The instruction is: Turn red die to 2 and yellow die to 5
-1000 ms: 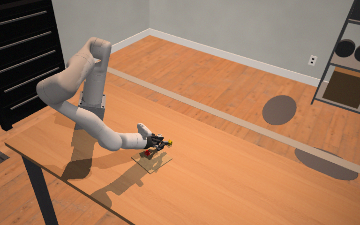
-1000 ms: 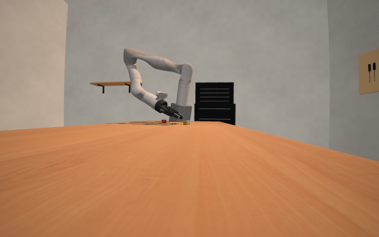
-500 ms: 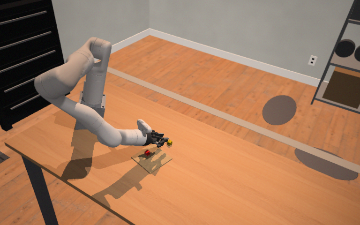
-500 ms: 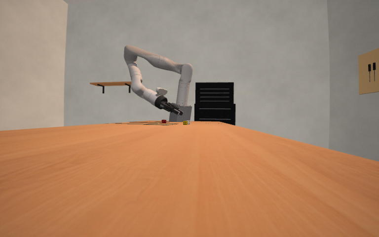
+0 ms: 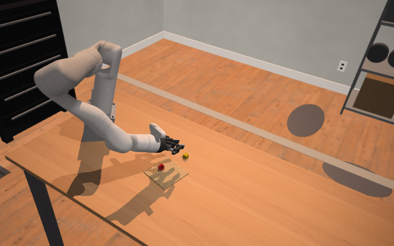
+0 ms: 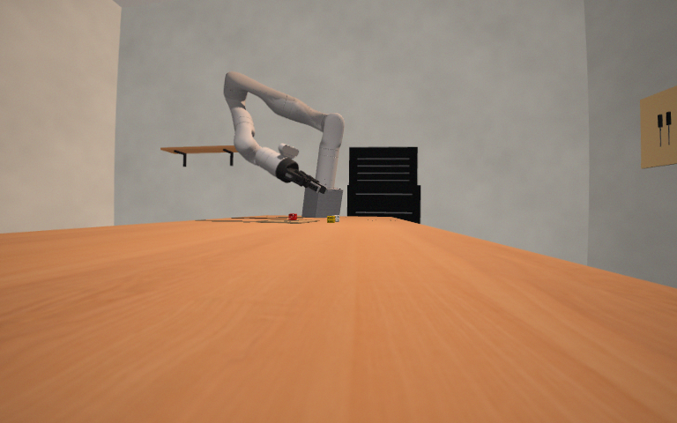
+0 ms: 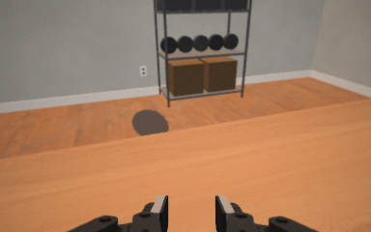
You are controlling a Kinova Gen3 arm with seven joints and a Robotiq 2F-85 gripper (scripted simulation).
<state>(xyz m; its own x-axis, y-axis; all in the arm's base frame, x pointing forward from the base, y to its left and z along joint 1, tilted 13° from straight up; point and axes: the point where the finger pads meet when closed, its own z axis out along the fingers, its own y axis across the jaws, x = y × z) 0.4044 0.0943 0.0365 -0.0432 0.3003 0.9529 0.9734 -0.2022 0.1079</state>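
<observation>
Now: the yellow die 1 cm ahead of my hand, 5 cm to the left of it and 9 cm below it. From my hand the other things lie so: white die (6 cm behind, 4 cm to the left, 9 cm below); tan mat (1 cm ahead, 9 cm to the right, 10 cm below); red die (2 cm behind, 9 cm to the right, 9 cm below).
</observation>
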